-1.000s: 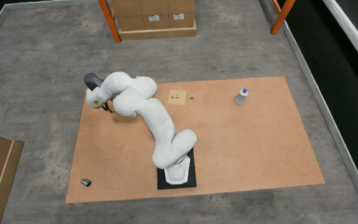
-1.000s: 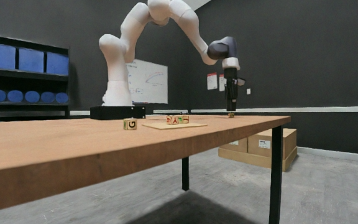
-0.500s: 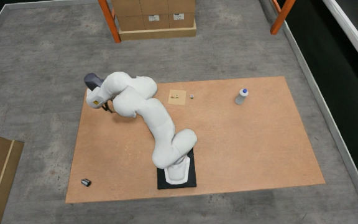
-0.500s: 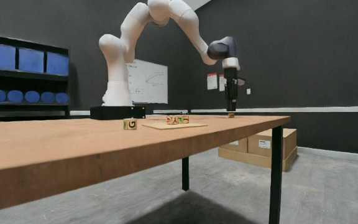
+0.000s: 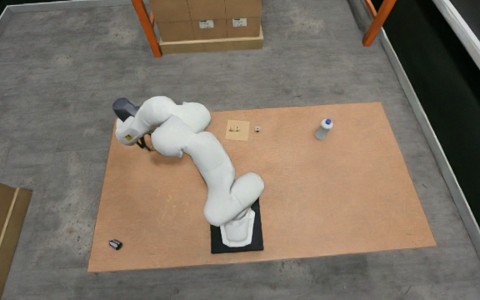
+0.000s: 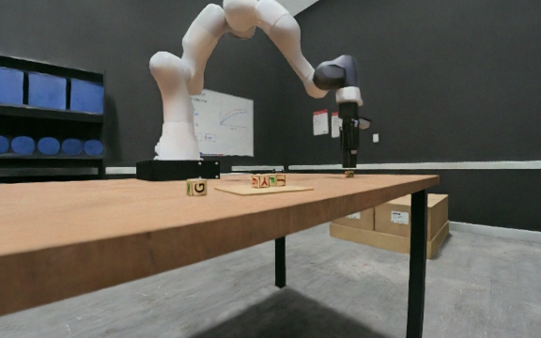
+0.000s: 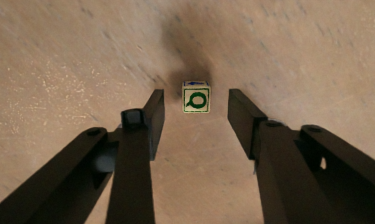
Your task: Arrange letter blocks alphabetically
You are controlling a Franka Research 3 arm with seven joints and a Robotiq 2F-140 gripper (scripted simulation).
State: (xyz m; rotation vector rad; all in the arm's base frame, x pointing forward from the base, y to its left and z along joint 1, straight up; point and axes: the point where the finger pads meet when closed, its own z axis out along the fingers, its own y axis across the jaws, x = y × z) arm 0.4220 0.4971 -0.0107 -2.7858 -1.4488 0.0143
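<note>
Right now the block is 5 cm below my hand. The rest, counted from my hand: pale yellow mat: 51 cm to the right, 11 cm ahead, 6 cm below; white bottle: 103 cm to the right, 6 cm ahead, 2 cm above; black object: 55 cm behind, 13 cm to the left, 5 cm below.
</note>
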